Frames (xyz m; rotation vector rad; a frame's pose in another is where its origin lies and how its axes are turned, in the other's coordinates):
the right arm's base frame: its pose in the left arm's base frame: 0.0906 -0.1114 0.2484 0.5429 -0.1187 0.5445
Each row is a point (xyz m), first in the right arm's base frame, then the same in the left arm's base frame.
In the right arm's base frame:
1: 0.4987 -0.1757 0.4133
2: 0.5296 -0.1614 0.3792
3: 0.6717 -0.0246 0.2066
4: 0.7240 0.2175 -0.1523
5: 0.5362 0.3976 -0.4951
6: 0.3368 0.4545 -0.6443
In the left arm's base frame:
1: 0.6212 -0.2232 0.6438
2: 0.6389 -0.1809 0.6290
3: 0.6829 0.0728 0.5797
4: 0.5891 0.4577 0.3975
5: 0.3236 0.6791 0.1412
6: 0.1190 0.7059 -0.0093

